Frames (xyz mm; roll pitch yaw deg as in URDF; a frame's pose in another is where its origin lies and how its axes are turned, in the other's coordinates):
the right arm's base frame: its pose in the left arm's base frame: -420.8 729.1 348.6 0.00 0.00 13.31
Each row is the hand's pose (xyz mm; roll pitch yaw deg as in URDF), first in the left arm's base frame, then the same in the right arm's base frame.
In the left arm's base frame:
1: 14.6 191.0 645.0 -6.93 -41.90 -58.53
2: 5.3 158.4 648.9 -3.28 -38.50 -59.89
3: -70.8 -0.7 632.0 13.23 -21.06 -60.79
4: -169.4 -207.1 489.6 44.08 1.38 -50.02
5: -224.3 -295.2 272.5 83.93 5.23 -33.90
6: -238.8 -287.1 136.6 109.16 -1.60 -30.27
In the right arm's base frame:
1: 299.8 -623.9 296.4 -6.93 -41.90 -71.84
2: 283.3 -653.5 300.3 -3.28 -38.50 -73.20
3: 172.6 -790.8 283.4 13.23 -21.06 -74.10
4: 29.1 -968.9 141.0 44.08 1.38 -63.33
5: -44.6 -1042.0 -76.1 83.93 5.23 -47.21
6: -56.8 -1030.8 -212.0 109.16 -1.60 -43.58

